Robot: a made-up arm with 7 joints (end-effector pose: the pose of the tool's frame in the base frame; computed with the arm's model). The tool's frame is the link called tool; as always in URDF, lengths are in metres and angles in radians. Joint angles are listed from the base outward.
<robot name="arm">
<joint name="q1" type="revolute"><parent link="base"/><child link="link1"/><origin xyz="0 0 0" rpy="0 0 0"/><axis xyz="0.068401 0.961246 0.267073"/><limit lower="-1.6" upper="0.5" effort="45" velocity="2.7"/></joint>
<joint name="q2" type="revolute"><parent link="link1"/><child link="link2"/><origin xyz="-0.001 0.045 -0.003" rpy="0 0 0"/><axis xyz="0.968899 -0.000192 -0.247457"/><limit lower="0" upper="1.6" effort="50" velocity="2.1"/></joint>
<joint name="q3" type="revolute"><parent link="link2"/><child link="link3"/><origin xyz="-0.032 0.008 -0.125" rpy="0 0 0"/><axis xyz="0.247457 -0.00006 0.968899"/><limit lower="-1.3" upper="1.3" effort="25" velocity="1.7"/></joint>
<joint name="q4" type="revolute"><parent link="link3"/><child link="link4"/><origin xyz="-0.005 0 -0.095" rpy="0 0 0"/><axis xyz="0.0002 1 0.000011"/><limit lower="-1.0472" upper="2.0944" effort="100" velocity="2.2"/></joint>
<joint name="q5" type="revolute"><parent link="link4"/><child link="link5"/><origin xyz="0.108 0.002 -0.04" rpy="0 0 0"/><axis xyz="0.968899 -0.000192 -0.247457"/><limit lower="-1.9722" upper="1.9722" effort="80" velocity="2.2"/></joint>
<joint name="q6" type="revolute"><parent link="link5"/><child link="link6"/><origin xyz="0.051 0 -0.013" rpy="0 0 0"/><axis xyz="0.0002 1 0.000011"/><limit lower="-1.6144" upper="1.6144" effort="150" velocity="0.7"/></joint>
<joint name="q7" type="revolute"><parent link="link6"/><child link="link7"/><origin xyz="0.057 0 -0.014" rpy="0 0 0"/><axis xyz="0.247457 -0.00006 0.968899"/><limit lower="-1.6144" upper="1.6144" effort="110" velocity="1.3"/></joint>
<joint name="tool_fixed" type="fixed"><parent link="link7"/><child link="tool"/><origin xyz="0 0 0" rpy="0 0.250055 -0.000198"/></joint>
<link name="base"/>
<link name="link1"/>
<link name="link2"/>
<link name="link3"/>
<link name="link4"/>
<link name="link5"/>
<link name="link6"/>
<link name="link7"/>
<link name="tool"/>
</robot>
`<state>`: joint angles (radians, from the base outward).
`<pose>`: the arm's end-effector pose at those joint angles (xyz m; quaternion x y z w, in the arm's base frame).
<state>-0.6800 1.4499 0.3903 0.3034 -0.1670 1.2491 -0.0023</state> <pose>0.2120 0.3584 0.0924 0.2314 0.2688 0.5029 0.7882</pose>
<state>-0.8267 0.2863 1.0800 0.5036 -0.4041 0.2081 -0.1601</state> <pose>0.2988 0.2712 -0.1836 -0.3530 -0.1020 0.2734 0.8890</pose>
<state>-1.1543 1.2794 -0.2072 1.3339 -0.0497 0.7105 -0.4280</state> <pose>0.2374 0.4218 -0.0253 0.1303 0.4731 0.3404 0.8021</pose>
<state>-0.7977 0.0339 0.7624 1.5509 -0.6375 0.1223 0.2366</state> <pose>0.2393 0.0321 -0.3871 -0.4560 0.5172 0.3150 0.6521</pose>
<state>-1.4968 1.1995 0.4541 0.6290 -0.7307 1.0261 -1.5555</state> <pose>0.2688 0.3204 0.1682 -0.0945 -0.1868 -0.5876 0.7816</pose>
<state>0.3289 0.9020 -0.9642 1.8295 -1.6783 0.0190 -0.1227</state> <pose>-0.1841 0.4121 -0.1682 0.2345 0.6482 0.5393 0.4837</pose>
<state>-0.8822 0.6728 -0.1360 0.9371 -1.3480 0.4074 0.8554</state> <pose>0.3596 0.2083 -0.1983 -0.2217 0.3740 0.4439 0.7835</pose>
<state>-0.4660 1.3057 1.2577 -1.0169 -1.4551 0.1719 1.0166</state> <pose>0.0411 0.1161 0.1360 -0.0827 -0.6474 0.0918 0.7520</pose>
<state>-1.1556 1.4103 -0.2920 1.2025 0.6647 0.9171 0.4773</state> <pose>0.2022 0.4302 0.0514 0.5874 0.3515 0.6867 0.2446</pose>
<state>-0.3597 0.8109 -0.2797 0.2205 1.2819 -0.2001 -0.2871</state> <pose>0.2648 0.1751 -0.2229 0.8445 0.0811 -0.2943 0.4401</pose>
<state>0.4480 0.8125 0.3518 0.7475 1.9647 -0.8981 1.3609</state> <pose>-0.0773 0.3459 -0.2721 0.7036 -0.0383 -0.3209 0.6329</pose>
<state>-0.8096 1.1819 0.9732 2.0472 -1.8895 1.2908 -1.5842</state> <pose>0.1951 0.3490 -0.1712 -0.6578 -0.6563 -0.2587 0.2638</pose>
